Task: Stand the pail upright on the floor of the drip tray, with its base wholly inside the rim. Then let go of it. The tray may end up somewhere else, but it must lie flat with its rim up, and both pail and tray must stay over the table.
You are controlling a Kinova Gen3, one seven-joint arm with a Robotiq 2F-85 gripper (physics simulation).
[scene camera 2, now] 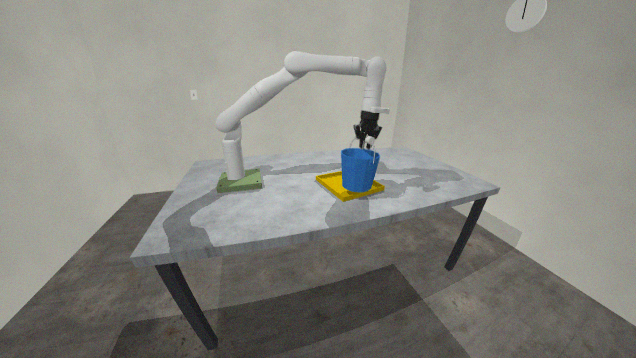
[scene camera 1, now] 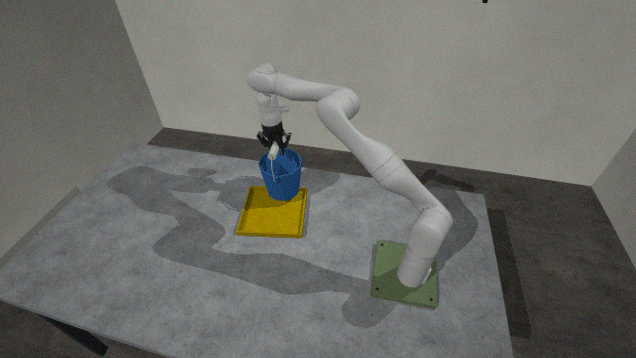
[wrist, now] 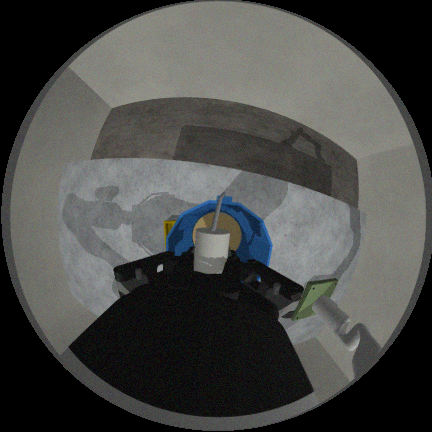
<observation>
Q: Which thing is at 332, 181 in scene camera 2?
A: A yellow drip tray.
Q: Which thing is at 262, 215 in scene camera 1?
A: A yellow drip tray.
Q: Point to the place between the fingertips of the gripper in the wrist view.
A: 212, 251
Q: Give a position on a blue pail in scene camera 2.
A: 358, 171
</observation>
